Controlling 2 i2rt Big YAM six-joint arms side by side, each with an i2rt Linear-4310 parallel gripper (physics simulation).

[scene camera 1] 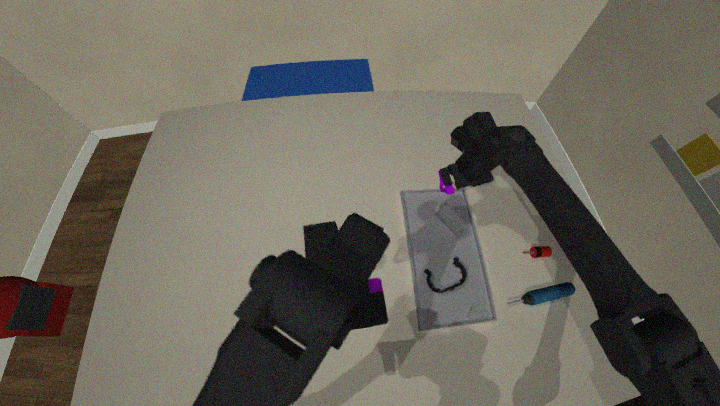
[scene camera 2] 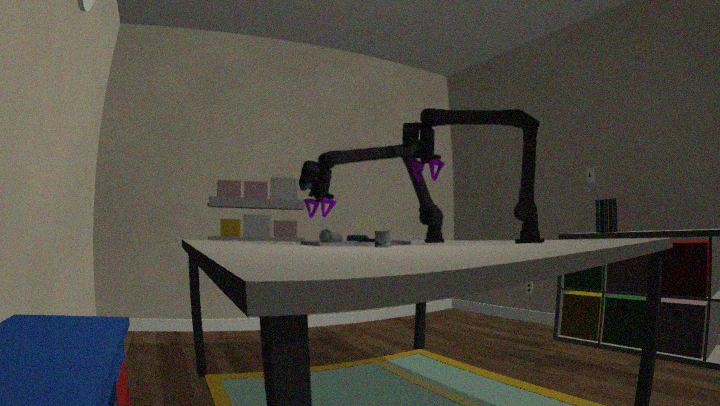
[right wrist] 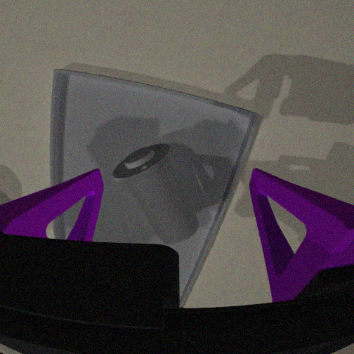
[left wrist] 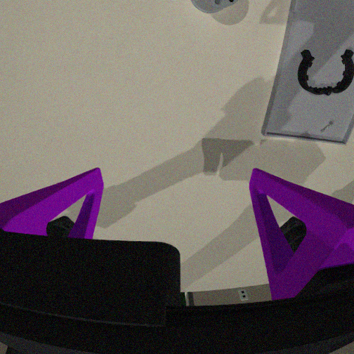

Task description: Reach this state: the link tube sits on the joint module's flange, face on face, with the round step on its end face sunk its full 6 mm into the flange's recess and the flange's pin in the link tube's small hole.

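Places are measured from the left arm's base along level axes (x up, y right, z ahead), in millimetres.
Pixels of known places: left gripper, fingertip midpoint: point(scene camera 2: 425, 180); right gripper, fingertip midpoint: point(scene camera 1: 455, 185) point(scene camera 2: 317, 217); left arm's base, origin of the base link: point(scene camera 2: 530, 242); right arm's base, origin of the base link: point(scene camera 2: 434, 242).
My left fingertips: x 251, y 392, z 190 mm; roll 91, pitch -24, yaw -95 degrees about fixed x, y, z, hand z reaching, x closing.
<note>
For each thing: its top centre in the pictures, then the offset to it from my left fingertips. "spot": a spot on its surface instead.
- grey link tube, middle of its top: point(scene camera 1: 454, 212) point(scene camera 2: 331, 228) dy +406, dx -180, dz +64 mm
- joint module, middle of its top: point(scene camera 2: 382, 229) dy +125, dx -187, dz +114 mm
- black C-shaped part, surface spot: point(scene camera 1: 442, 291) spot: dy +247, dx -225, dz -94 mm
- blue screwdriver, surface spot: point(scene camera 1: 552, 292) spot: dy +518, dx -210, dz -296 mm
- small red-handled tool, middle of its top: point(scene camera 1: 539, 250) dy +584, dx -216, dz -184 mm
The grey link tube point(scene camera 1: 456, 214) point(scene camera 2: 332, 236) point(right wrist: 167, 200) lies on its side on the grey tray point(scene camera 1: 456, 324) point(right wrist: 56, 125). In the right wrist view its end face with the round step points to the upper left. The joint module point(scene camera 2: 382, 238) point(left wrist: 212, 4) stands upright beside the tray, apart from the tube; it is cut off at the top of the left wrist view. My right gripper point(scene camera 1: 446, 184) point(scene camera 2: 319, 214) point(right wrist: 176, 176) is open and empty above the tube's end of the tray. My left gripper point(scene camera 2: 427, 176) point(left wrist: 176, 176) is open and empty, high above the table.
A black C-shaped part point(scene camera 1: 442, 290) point(left wrist: 325, 91) and a tiny part point(left wrist: 327, 126) lie on the tray. A blue screwdriver point(scene camera 1: 552, 292) and a small red-handled tool point(scene camera 1: 541, 252) lie right of the tray in scene camera 1, near the right arm.
</note>
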